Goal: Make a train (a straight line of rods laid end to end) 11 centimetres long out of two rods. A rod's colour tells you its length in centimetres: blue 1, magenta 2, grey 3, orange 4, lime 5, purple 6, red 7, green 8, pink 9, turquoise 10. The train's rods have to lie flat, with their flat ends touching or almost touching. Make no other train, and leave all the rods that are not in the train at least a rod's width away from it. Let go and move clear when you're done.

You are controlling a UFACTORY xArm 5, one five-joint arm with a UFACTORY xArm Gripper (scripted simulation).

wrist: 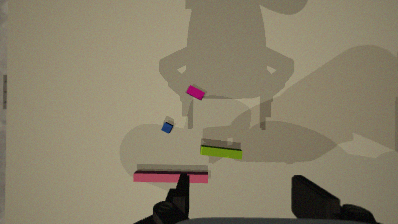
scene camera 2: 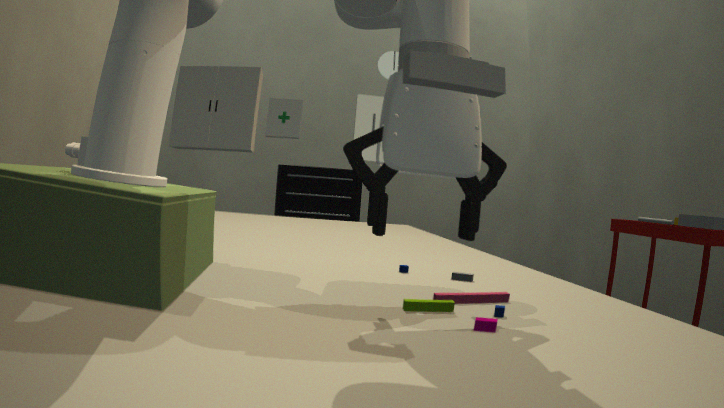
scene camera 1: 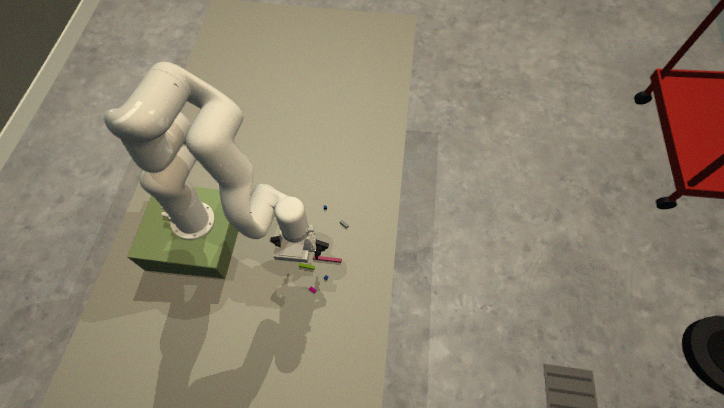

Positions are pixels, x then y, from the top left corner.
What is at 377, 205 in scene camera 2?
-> My gripper.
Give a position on a pink rod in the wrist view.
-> At 139, 176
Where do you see a pink rod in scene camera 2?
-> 488, 297
